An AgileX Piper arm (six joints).
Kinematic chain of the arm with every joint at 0, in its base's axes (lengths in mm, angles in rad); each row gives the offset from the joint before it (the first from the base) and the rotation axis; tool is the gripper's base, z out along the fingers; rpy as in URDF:
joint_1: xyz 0 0 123 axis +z
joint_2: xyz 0 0 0 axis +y
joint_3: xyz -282.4 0 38.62 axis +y
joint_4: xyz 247.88 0 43.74 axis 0.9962 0 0.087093
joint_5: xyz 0 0 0 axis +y
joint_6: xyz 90.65 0 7.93 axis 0.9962 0 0.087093
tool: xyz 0 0 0 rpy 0 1.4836 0
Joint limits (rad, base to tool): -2.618..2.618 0..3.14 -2.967..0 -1.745..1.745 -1.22..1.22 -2.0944..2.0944
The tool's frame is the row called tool.
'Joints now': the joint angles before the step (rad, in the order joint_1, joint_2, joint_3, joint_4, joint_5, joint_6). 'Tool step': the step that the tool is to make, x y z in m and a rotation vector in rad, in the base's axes. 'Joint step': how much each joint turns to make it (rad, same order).
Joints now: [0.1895 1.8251 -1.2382 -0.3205 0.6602 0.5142]
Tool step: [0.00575 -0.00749 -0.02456 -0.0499 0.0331 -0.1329]
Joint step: [-0.0010 0.0698 0.0000 -0.1402 0.0259 0.2178]
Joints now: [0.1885 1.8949 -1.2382 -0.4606 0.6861 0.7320]
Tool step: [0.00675 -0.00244 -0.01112 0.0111 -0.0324 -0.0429]
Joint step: [-0.0075 0.0344 0.0000 -0.0474 -0.0480 0.0901]
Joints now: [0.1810 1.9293 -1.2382 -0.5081 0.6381 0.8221]
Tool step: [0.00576 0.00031 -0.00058 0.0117 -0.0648 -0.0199]
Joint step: [0.0000 0.0082 0.0000 -0.0634 -0.0552 0.0910]
